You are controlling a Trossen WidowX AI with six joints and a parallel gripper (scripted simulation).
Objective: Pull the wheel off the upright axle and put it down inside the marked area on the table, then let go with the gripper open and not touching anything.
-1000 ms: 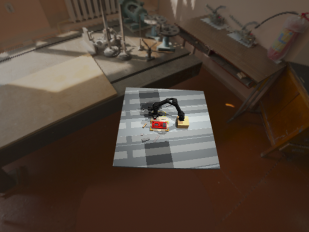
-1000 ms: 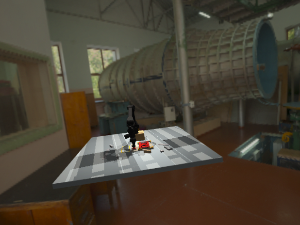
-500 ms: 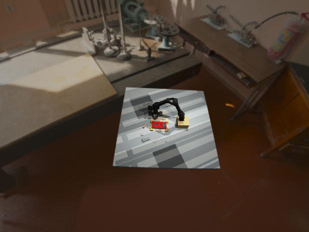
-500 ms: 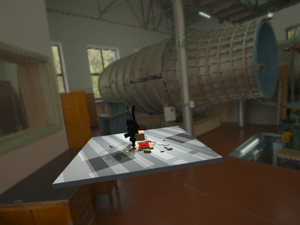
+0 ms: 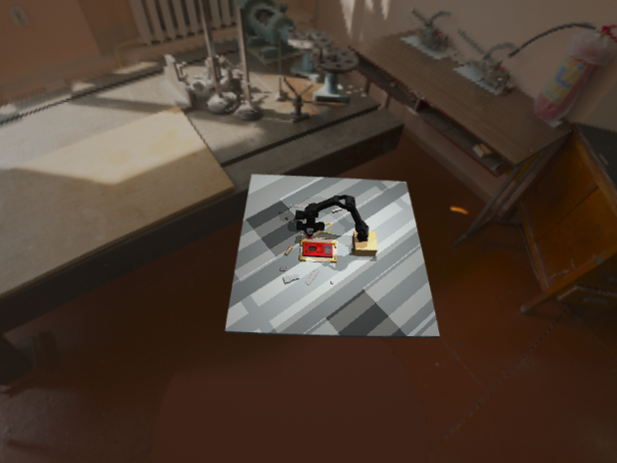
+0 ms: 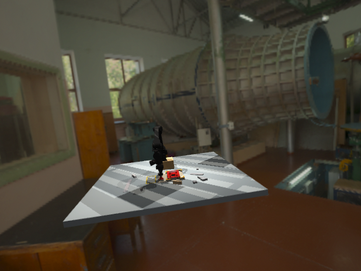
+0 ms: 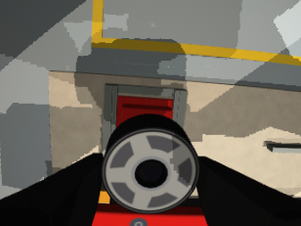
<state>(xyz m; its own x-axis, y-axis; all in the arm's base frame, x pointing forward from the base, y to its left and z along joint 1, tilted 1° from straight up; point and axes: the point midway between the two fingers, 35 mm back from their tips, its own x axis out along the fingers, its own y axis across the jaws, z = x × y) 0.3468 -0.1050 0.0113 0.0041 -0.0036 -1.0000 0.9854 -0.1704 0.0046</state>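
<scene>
Now: gripper tip 2 cm above the axle. The rest, counted from my gripper tip: wheel (right at my gripper tip).
</scene>
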